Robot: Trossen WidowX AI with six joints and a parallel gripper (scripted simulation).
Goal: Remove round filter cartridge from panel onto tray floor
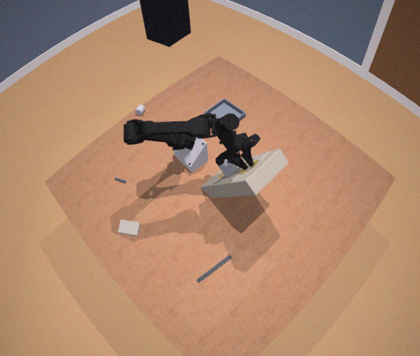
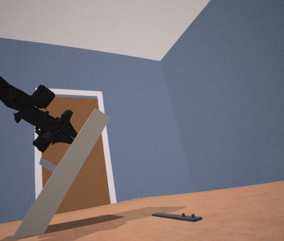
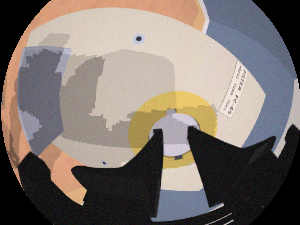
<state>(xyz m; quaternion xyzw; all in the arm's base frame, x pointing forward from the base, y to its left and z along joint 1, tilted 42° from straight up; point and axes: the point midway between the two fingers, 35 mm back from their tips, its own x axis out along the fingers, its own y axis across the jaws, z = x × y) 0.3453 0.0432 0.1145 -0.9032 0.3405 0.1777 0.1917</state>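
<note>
The round white filter cartridge lies 10 mm below my gripper tip and 10 mm ahead of it. Also, from my gripper tip: beige service panel 80 mm below, 40 mm behind, 10 mm to the left; then beige block 410 mm to the right, 320 mm behind, 250 mm below; then blue-grey tray 360 mm behind, 330 mm to the left, 250 mm below.
</note>
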